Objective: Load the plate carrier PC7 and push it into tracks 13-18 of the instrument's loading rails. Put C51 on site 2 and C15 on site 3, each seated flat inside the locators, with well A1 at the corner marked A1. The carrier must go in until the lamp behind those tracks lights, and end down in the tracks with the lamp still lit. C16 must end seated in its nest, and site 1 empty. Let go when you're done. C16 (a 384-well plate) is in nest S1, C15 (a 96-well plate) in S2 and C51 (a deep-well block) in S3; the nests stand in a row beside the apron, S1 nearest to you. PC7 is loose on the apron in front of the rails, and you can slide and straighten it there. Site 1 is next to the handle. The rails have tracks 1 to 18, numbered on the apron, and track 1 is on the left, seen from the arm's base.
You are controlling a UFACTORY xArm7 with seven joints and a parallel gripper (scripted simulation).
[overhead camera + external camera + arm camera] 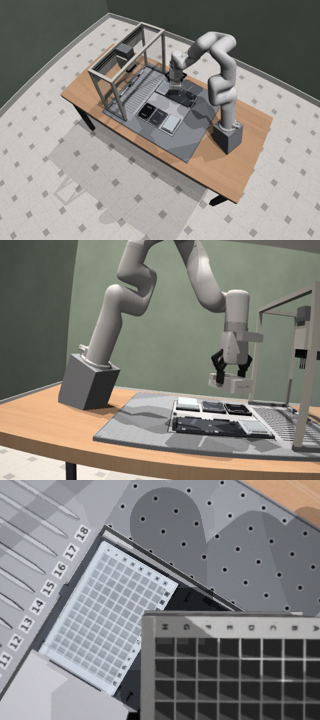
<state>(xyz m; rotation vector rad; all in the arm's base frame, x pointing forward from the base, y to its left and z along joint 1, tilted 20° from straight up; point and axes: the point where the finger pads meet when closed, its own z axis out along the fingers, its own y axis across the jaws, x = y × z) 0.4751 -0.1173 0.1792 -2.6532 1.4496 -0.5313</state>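
My hand is 10 mm above the deep-well block C51. The rest, counted from my hand: dark plate carrier PC7 (10 mm behind, 150 mm below); then nest S2 (10 mm behind, 270 mm to the left, 160 mm below); then 96-well plate C15 (100 mm ahead, 150 mm below).
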